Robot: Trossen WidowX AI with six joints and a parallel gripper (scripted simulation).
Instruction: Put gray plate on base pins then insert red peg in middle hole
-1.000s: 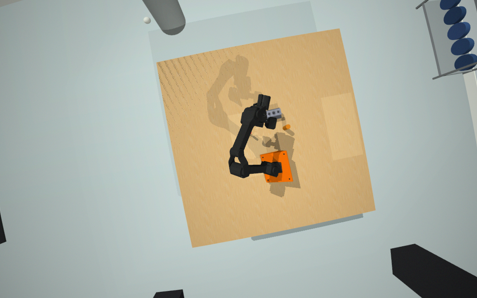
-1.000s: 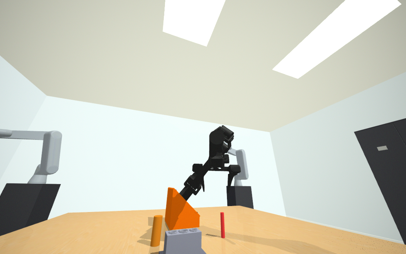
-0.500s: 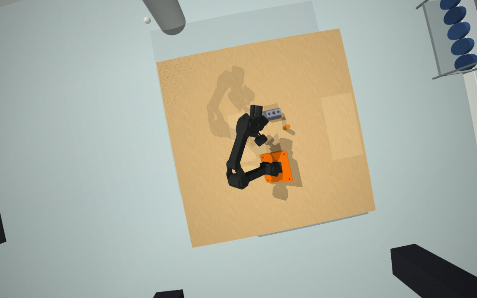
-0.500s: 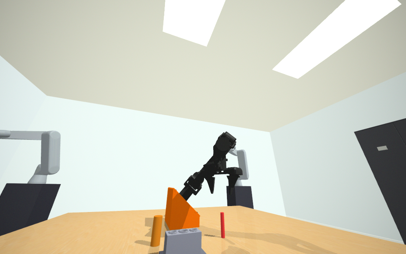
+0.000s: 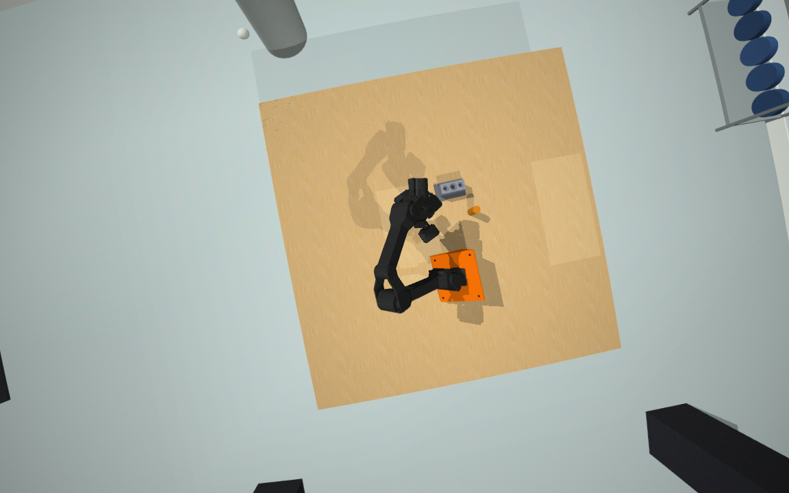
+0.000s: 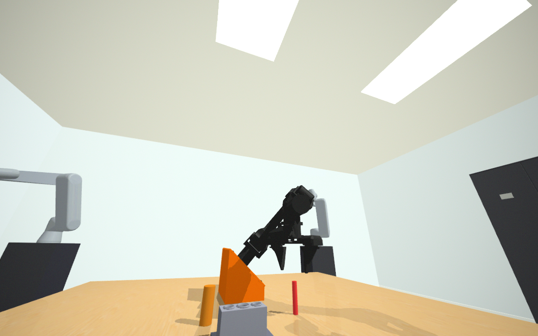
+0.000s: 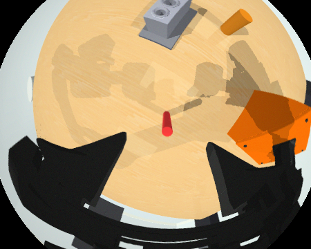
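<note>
Now: the red peg 60 mm below my gripper tip. Also, from my gripper tip: gray base 100 mm ahead, 170 mm to the right, 100 mm below; orange cylinder 240 mm to the right, 60 mm below; gray plate 110 mm ahead, 170 mm to the right, 60 mm below.
</note>
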